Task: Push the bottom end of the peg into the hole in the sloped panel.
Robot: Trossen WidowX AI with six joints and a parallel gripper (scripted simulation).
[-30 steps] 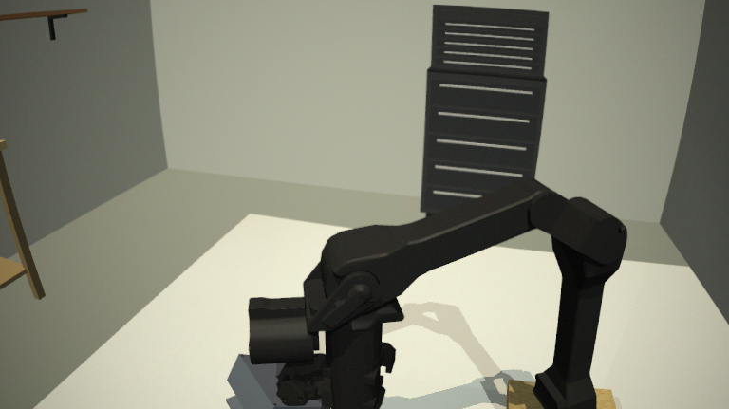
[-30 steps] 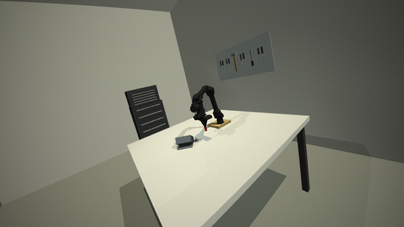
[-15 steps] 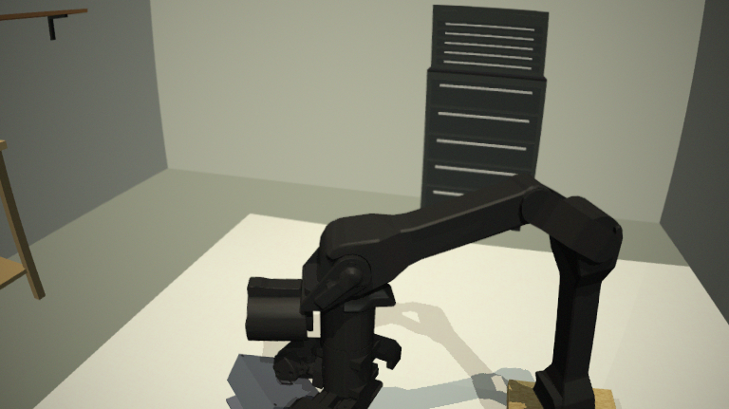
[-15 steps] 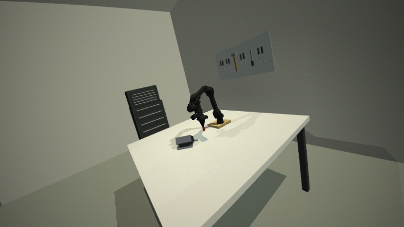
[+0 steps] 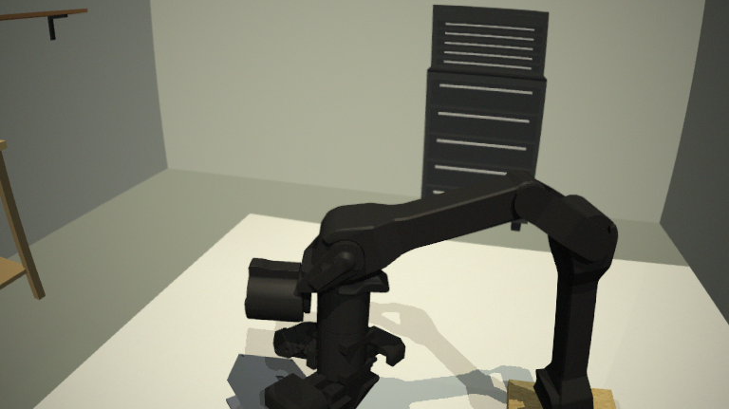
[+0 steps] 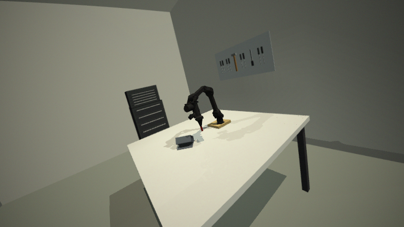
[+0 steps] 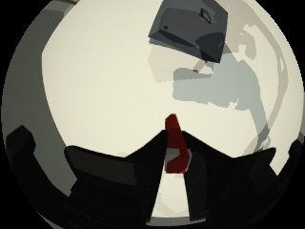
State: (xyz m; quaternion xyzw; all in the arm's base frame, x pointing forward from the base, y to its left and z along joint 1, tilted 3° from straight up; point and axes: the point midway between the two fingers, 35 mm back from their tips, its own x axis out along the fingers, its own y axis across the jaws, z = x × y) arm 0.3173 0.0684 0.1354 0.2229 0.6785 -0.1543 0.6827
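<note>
My gripper tip is 12 cm short of the grey sloped panel, 11 cm to the left of it and 9 cm above it. Also, from my gripper tip: red peg: 2 cm above.
</note>
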